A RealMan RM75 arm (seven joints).
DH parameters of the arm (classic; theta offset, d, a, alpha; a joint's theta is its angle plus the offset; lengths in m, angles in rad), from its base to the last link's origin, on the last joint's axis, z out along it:
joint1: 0 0.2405 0 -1.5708
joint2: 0 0 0 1.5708
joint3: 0 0.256 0 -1.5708
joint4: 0 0 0 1.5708
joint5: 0 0.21 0 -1.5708
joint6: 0 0 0 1.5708
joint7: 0 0.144 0 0
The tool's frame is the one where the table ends.
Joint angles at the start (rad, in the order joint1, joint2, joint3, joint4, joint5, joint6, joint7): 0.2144 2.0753 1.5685 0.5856 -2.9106 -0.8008 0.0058
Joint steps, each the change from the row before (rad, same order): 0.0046 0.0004 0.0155 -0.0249 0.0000 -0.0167 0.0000; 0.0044 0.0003 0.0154 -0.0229 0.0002 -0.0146 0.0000; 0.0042 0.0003 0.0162 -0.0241 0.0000 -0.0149 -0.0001; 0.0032 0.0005 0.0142 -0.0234 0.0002 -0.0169 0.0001; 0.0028 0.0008 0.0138 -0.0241 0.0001 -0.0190 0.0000; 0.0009 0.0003 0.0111 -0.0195 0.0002 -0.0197 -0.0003; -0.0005 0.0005 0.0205 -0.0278 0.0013 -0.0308 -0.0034; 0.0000 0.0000 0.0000 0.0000 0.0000 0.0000 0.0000; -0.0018 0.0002 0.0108 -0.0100 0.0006 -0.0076 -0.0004; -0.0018 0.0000 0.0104 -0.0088 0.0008 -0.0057 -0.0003
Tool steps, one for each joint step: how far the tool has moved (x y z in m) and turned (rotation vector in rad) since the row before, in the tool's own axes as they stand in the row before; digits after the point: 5 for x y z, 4 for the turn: 0.00283 -0.00442 -0.00191 0.0161 0.0020 -0.0004; 0.00259 -0.00427 -0.00173 0.0159 0.0023 0.0000; 0.00288 -0.00448 -0.00203 0.0168 0.0034 -0.0001; 0.00273 -0.00403 -0.00236 0.0154 0.0018 0.0001; 0.00273 -0.00385 -0.00271 0.0151 0.0009 0.0000; 0.00187 -0.00355 -0.00267 0.0131 -0.0025 -0.0007; 0.00254 -0.00653 -0.00449 0.0250 -0.0053 -0.0026; 0.00000 0.00000 0.00000 0.0000 0.0000 0.0000; 0.00172 -0.00351 -0.00214 0.0134 0.0026 0.0005; 0.00165 -0.00344 -0.00193 0.0130 0.0033 0.0006
